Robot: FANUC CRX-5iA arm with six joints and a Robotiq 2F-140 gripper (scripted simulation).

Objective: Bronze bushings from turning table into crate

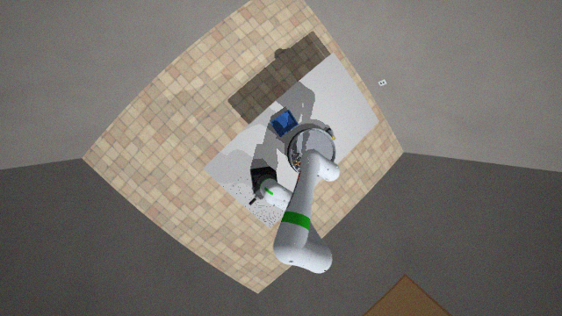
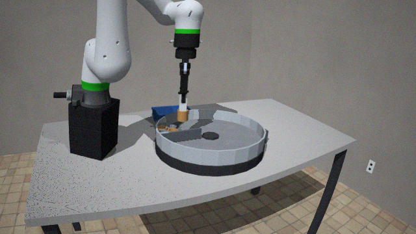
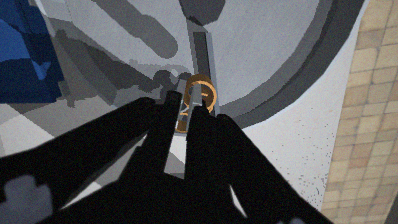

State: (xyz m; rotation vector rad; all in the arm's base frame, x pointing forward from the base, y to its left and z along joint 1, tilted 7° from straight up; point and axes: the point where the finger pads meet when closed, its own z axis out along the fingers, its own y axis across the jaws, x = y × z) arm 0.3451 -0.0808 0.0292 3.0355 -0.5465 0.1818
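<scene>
Now: the blue crate 32 cm to the left of my hand, 16 cm below it and 8 cm ahead of it. Round my hand: grey turning table 14 cm below, 12 cm ahead, 3 cm to the right.
</scene>
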